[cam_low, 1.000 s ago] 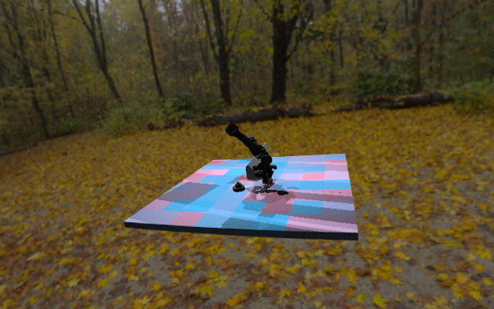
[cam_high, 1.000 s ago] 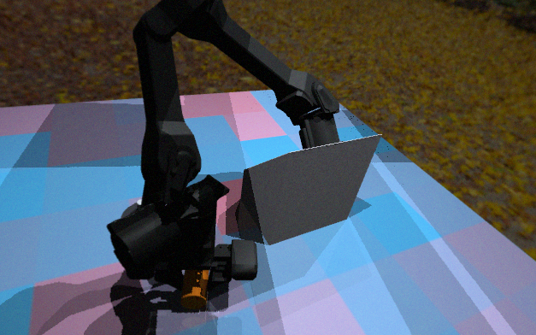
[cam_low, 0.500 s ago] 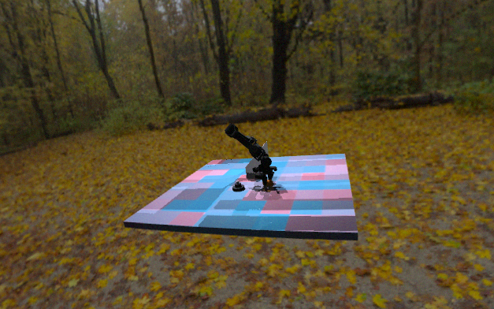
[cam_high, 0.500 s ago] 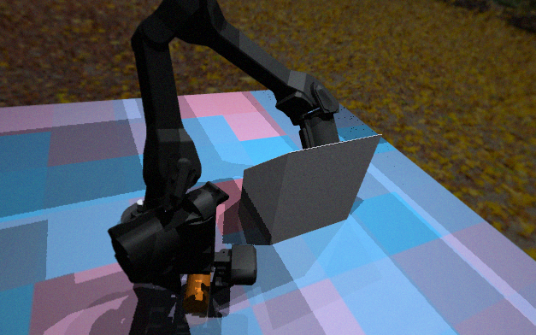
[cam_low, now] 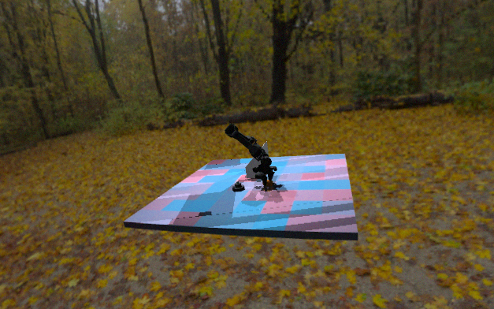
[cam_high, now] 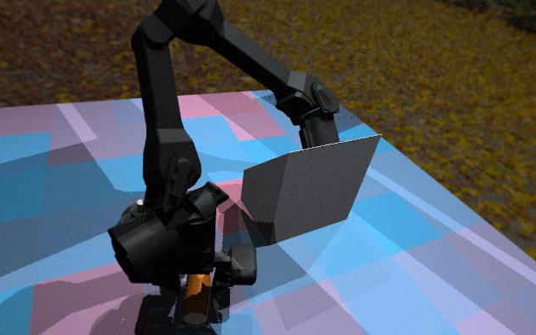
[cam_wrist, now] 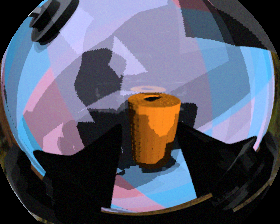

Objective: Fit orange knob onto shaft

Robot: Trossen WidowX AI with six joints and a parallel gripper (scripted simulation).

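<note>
Right now my gripper tip is 1 cm to the right of the orange knob and 1 cm below it. Round my gripper tip: round pedestal (19 cm to the right, 8 cm ahead, 2 cm above).
</note>
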